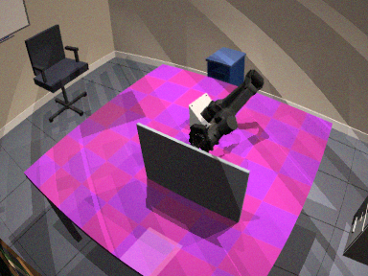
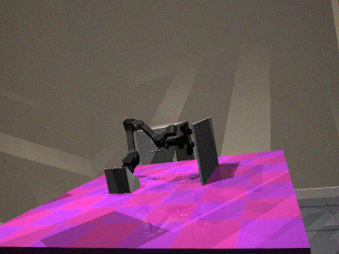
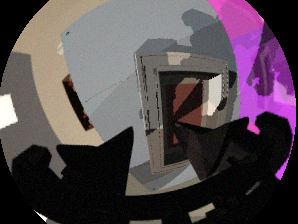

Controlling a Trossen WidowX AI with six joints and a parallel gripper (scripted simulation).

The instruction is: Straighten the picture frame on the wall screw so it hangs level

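Right now the picture frame is 10 mm to the left of my gripper tip and 50 mm below it. The rest, counted from my gripper tip: grey wall panel 20 mm ahead, 10 mm to the left, 60 mm below.
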